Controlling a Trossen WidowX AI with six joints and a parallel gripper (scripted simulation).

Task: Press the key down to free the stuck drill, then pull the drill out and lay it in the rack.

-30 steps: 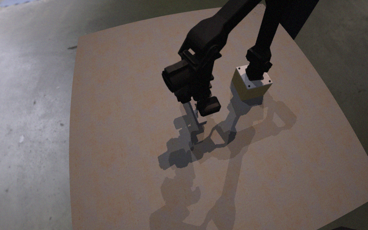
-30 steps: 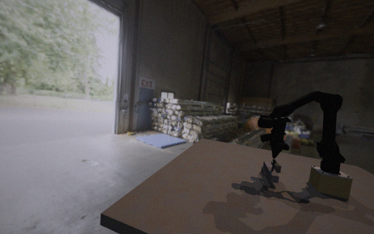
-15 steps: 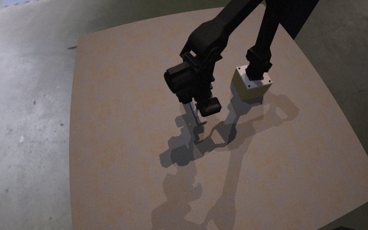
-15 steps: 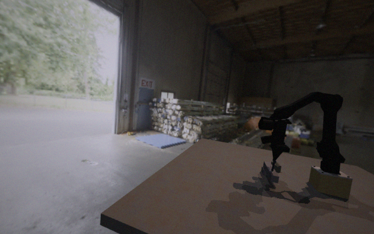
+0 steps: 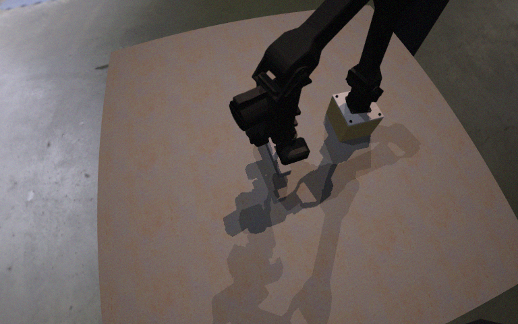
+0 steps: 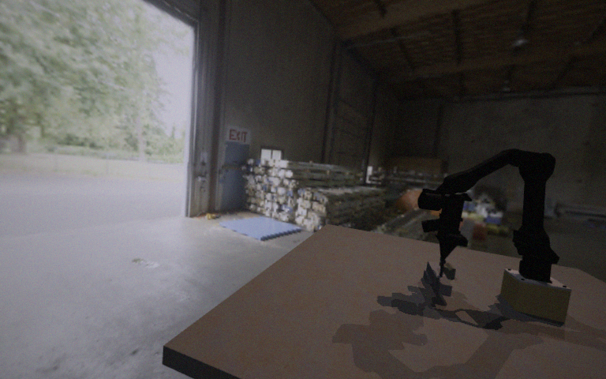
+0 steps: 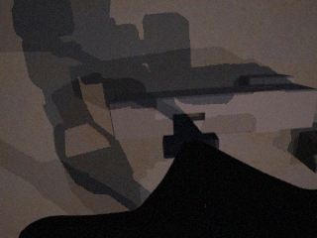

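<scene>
Right now the dark key is 3 cm below my gripper tip. The rest, counted from my gripper tip: drill 7 cm below, 6 cm to the right, 1 cm ahead; grey fixture block 8 cm below, 4 cm to the right, 1 cm ahead.
</scene>
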